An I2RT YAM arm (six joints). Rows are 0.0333 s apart.
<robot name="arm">
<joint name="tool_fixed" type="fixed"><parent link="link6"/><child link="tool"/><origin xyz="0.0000 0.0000 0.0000" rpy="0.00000 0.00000 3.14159"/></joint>
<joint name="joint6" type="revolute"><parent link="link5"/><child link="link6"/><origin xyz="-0.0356 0.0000 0.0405" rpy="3.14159 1.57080 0.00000"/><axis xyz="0 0 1"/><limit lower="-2.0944" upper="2.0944"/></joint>
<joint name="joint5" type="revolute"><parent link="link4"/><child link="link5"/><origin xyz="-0.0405 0.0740 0.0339" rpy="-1.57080 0.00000 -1.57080"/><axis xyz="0 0 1"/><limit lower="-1.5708" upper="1.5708"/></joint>
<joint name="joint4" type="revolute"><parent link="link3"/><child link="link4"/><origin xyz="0.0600 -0.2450 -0.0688" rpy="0.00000 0.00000 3.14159"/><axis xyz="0 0 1"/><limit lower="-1.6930" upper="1.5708"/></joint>
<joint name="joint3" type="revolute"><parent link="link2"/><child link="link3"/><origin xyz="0.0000 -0.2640 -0.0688" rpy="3.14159 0.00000 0.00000"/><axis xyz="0 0 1"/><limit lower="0.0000" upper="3.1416"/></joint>
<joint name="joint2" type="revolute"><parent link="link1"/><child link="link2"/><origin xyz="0.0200 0.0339 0.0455" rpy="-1.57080 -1.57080 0.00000"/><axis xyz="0 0 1"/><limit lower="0.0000" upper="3.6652"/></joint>
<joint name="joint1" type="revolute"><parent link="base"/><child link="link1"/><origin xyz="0.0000 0.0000 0.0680" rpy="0.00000 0.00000 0.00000"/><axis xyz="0 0 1"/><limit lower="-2.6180" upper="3.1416"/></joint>
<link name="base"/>
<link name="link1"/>
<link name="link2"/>
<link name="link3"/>
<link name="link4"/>
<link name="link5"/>
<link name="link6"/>
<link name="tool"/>
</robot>
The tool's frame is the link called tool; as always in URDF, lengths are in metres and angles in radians.
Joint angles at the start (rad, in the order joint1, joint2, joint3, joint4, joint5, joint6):
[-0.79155 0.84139 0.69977 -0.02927 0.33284 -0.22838]
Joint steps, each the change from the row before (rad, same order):
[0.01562 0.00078 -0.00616 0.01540 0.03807 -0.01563]
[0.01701 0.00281 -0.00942 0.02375 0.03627 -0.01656]
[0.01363 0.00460 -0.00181 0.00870 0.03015 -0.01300]
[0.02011 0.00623 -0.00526 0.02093 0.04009 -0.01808]
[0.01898 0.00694 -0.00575 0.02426 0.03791 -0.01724]
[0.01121 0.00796 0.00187 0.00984 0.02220 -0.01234]
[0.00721 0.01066 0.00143 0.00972 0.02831 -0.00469]
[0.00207 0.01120 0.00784 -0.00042 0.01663 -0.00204]
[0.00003 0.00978 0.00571 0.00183 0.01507 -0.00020]
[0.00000 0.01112 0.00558 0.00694 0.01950 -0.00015]
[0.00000 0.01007 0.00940 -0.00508 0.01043 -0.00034]
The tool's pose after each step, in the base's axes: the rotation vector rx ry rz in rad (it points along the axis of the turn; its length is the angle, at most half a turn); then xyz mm. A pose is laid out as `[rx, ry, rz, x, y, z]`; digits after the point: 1 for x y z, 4 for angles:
[0.7591, 1.6817, -1.0539, 134.5, -150.1, 316.2]
[0.7577, 1.6751, -1.0853, 136.6, -149.0, 314.9]
[0.7588, 1.6767, -1.1100, 138.5, -148.3, 314.4]
[0.7577, 1.6727, -1.1425, 141.3, -147.1, 313.7]
[0.7571, 1.6661, -1.1730, 144.1, -146.0, 313.0]
[0.7554, 1.6668, -1.1919, 146.3, -145.7, 313.3]
[0.7682, 1.6646, -1.2130, 148.2, -146.4, 312.8]
[0.7784, 1.6669, -1.2262, 149.7, -147.7, 313.5]
[0.7905, 1.6663, -1.2385, 150.7, -149.2, 313.9]
[0.8062, 1.6606, -1.2543, 151.9, -150.9, 314.5]
[0.8144, 1.6647, -1.2629, 153.1, -152.3, 315.4]

